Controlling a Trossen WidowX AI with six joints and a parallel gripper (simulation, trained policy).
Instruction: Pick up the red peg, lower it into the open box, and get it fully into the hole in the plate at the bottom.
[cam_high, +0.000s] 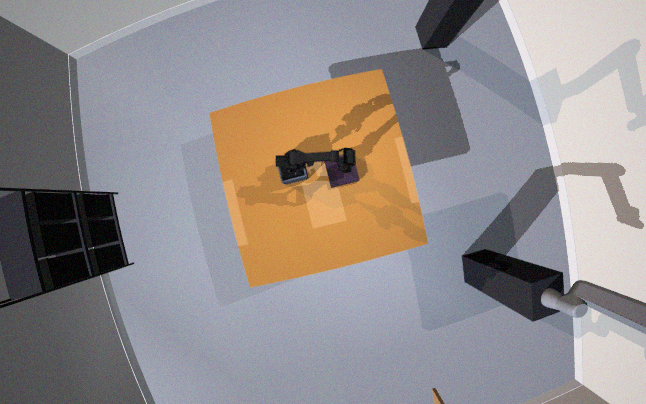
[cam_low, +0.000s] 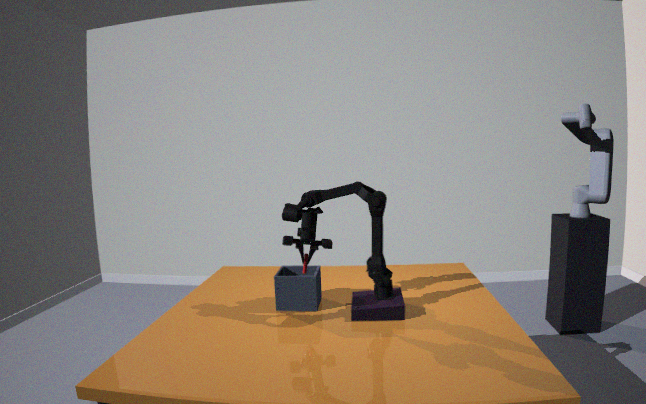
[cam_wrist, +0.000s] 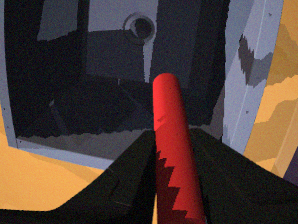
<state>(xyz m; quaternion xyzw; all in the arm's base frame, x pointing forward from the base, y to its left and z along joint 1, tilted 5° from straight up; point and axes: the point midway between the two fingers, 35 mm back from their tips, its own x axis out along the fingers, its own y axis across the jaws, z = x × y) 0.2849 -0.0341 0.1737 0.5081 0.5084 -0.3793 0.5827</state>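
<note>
Now: gripper tip right at the red peg. Also, from my gripper tip: plate: 130 mm below, 40 mm ahead, 20 mm to the right.
</note>
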